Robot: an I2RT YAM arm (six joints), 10 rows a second.
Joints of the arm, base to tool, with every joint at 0 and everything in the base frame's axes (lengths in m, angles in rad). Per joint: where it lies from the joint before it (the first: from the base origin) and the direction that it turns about. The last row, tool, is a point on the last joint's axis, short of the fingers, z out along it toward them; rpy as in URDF.
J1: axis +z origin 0 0 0.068
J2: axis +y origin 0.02 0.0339 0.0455
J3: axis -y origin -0.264 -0.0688 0
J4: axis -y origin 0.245 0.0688 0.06
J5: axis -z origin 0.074 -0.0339 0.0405
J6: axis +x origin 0.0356 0 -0.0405
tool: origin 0 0 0 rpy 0 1.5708 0
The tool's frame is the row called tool.
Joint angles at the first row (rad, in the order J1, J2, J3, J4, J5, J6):
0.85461, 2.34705, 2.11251, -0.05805, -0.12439, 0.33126
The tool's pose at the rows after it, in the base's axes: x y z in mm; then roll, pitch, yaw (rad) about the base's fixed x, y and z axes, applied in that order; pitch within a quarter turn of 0, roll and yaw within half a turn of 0:
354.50, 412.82, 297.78, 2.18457, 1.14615, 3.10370
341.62, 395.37, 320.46, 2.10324, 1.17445, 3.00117
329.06, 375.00, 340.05, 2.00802, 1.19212, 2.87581
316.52, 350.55, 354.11, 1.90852, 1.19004, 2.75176
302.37, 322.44, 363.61, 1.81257, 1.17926, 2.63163
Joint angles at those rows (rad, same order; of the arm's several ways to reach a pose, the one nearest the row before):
0.85442, 2.24928, 2.02836, -0.01999, -0.10468, 0.32839
0.85289, 2.14320, 1.92906, 0.01628, -0.07808, 0.33042
0.84716, 2.03662, 1.82756, 0.05170, -0.04755, 0.33841
0.83399, 1.92431, 1.70966, 0.09115, -0.03157, 0.35720
0.81583, 1.80272, 1.57521, 0.13600, -0.02080, 0.37932

